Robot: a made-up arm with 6 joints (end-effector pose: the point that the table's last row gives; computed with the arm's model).
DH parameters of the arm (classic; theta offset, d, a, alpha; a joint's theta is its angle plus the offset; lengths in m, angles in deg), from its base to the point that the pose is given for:
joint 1: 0 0.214 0 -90
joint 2: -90 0 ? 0
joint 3: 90 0.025 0 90
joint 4: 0 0.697 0 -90
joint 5: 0 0 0 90
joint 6: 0 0.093 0 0
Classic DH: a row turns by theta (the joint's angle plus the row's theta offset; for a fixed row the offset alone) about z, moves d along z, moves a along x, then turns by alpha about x.
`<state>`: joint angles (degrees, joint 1 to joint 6).
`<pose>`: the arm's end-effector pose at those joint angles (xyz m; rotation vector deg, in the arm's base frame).
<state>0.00 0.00 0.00 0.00 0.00 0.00</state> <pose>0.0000 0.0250 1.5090 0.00 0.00 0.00</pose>
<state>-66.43 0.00 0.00 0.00 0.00 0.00</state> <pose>0.0229 0.0100 1.5090 0.00 0.00 -66.43</pose>
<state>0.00 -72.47 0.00 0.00 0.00 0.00</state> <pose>-1.2349 0.0250 0.6041 0.00 -72.47 0.00</pose>
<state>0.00 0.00 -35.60 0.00 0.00 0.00</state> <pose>-0.4599 0.0250 1.3613 0.00 -35.60 0.00</pose>
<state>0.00 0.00 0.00 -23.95 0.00 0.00</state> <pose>0.0000 0.0250 1.5090 0.00 0.00 -23.95</pose>
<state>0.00 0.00 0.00 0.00 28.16 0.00</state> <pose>0.0439 0.0250 1.4980 0.00 28.16 0.00</pose>
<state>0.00 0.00 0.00 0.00 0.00 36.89</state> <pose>0.0000 0.0250 1.5090 0.00 0.00 36.89</pose>
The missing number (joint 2, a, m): 0.505
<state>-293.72 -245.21 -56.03 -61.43 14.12 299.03</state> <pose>0.4528 1.0431 0.4012 -69.05 6.74 -55.87</pose>
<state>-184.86 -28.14 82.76 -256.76 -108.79 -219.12</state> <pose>-0.3111 0.0874 1.0291 -111.60 5.64 -13.82</pose>
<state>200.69 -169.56 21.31 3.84 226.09 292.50</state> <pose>0.3510 0.1107 -0.8557 -67.70 -64.73 104.48</pose>
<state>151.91 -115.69 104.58 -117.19 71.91 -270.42</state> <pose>0.5851 -0.2515 0.6996 52.35 78.08 107.40</pose>
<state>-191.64 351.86 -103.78 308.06 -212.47 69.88</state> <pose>0.6462 -0.1185 0.5116 -1.51 -56.32 -79.26</pose>
